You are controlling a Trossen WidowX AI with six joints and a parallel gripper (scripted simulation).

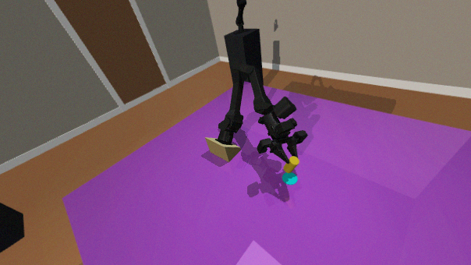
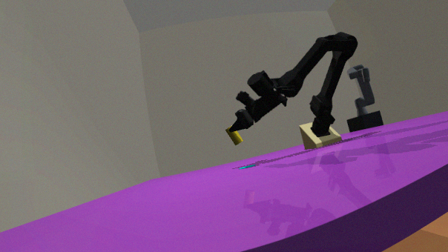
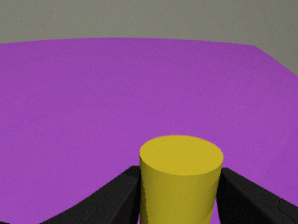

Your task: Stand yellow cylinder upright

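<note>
The cyan circle is 2 cm behind my gripper tip, 2 cm to the left of it and 14 cm below it. Round my gripper tip: yellow cylinder (1 cm behind, 2 cm below).
</note>
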